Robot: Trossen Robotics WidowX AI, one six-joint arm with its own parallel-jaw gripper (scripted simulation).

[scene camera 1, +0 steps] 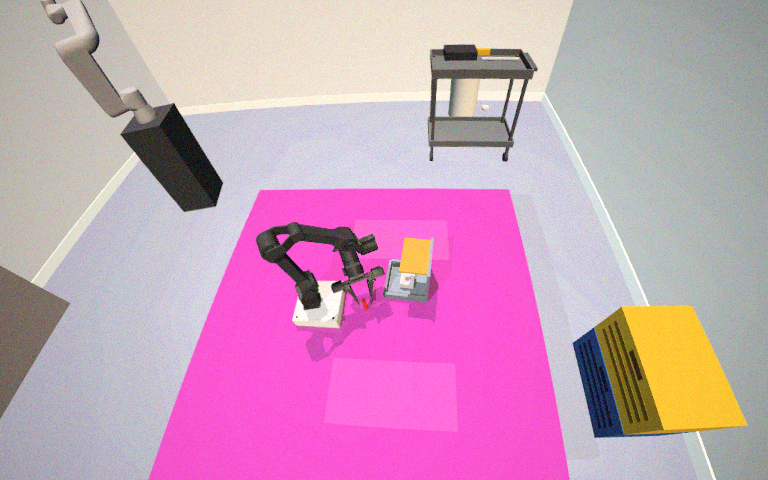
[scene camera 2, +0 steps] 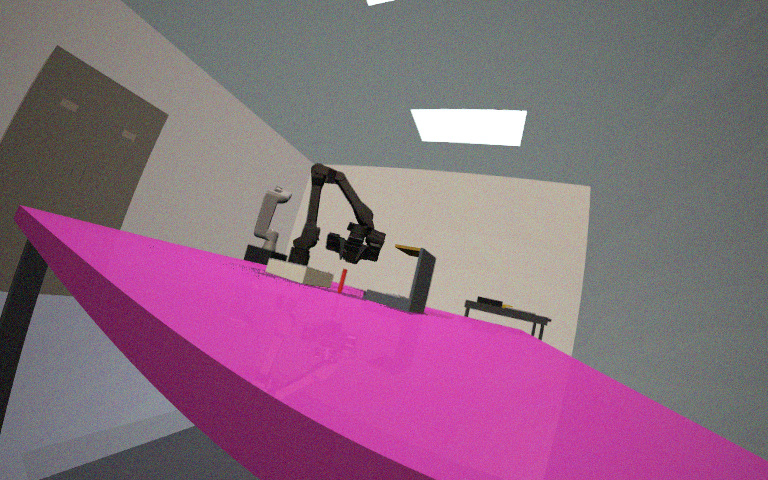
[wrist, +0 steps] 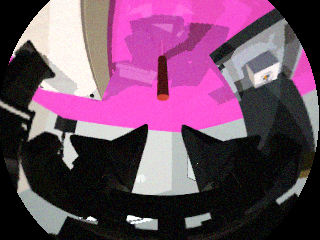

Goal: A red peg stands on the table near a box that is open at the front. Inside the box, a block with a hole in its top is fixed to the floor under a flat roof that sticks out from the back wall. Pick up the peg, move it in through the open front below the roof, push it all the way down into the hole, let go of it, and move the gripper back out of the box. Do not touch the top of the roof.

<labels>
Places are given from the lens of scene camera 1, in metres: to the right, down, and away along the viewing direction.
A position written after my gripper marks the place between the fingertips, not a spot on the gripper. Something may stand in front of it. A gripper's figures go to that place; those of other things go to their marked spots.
my gripper (scene camera 1: 365,302): -0.06, 0.22, 1.05
orange roof (scene camera 1: 415,256): 0.11, 0.06, 1.03
</labels>
